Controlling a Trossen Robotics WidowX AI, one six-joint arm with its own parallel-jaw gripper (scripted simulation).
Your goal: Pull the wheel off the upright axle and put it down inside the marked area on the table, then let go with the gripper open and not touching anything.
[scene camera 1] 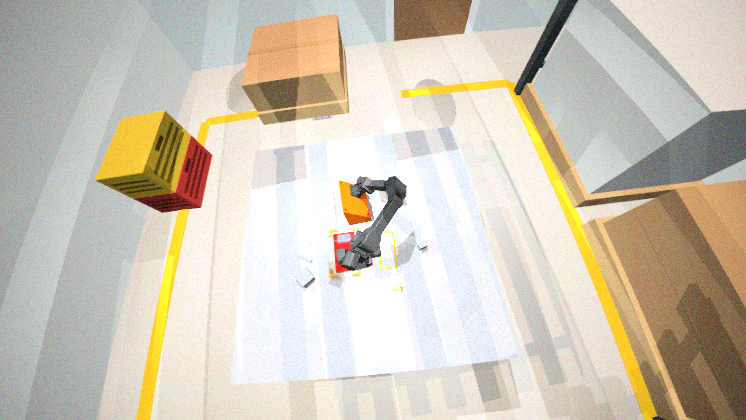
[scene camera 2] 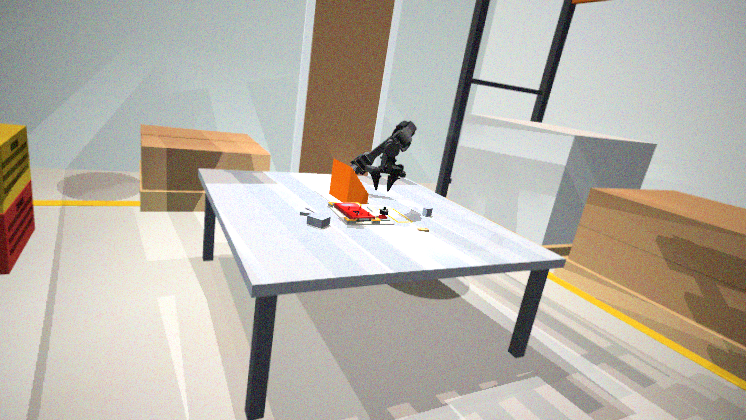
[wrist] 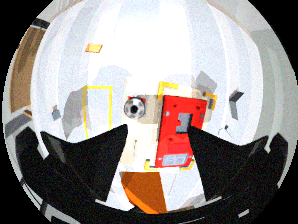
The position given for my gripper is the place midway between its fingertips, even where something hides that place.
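My gripper, at [scene camera 2: 381, 190] and again at [wrist: 158, 129], is open and holds nothing. There is a red plate too, and I see the plate [wrist: 173, 149].
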